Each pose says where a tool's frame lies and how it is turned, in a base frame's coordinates. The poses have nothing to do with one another.
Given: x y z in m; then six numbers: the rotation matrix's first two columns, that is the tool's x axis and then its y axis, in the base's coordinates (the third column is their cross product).
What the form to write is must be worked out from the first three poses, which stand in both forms.
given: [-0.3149 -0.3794 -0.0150 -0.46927 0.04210 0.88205 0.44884 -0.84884 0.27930]
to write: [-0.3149 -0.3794 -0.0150 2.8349 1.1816 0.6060]
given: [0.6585 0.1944 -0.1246 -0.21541 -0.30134 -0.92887 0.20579 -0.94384 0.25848]
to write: [0.6585 0.1944 -0.1246 0.2714 1.3023 -3.0006]
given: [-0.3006 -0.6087 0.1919 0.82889 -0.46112 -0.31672 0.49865 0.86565 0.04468]
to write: [-0.3006 -0.6087 0.1919 0.1402 0.3256 -0.6555]
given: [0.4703 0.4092 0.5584 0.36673 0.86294 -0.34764 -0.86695 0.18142 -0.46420]
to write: [0.4703 0.4092 0.5584 -0.9280 0.6187 2.1919]
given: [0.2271 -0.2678 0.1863 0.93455 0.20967 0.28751 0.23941 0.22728 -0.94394]
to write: [0.2271 -0.2678 0.1863 -1.8665 1.4079 1.8409]
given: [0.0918 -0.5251 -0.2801 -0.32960 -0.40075 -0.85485 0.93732 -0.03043 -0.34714]
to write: [0.0918 -0.5251 -0.2801 -0.3857 1.1749 -1.4479]
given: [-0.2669 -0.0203 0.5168 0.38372 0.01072 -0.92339 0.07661 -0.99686 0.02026]
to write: [-0.2669 -0.0203 0.5168 0.0219 1.9642 -3.0565]
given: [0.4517 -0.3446 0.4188 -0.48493 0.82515 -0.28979 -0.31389 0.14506 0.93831]
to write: [0.4517 -0.3446 0.4188 1.2712 1.3810 0.5895]
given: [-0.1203 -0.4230 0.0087 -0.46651 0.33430 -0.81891 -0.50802 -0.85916 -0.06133]
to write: [-0.1203 -0.4230 0.0087 -0.0747 0.9635 2.6503]
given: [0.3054 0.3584 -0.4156 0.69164 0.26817 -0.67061 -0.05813 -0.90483 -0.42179]
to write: [0.3054 0.3584 -0.4156 -0.5614 2.2271 2.7110]
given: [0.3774 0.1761 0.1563 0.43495 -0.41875 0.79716 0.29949 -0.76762 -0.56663]
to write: [0.3774 0.1761 0.1563 -2.5236 1.7808 0.5191]
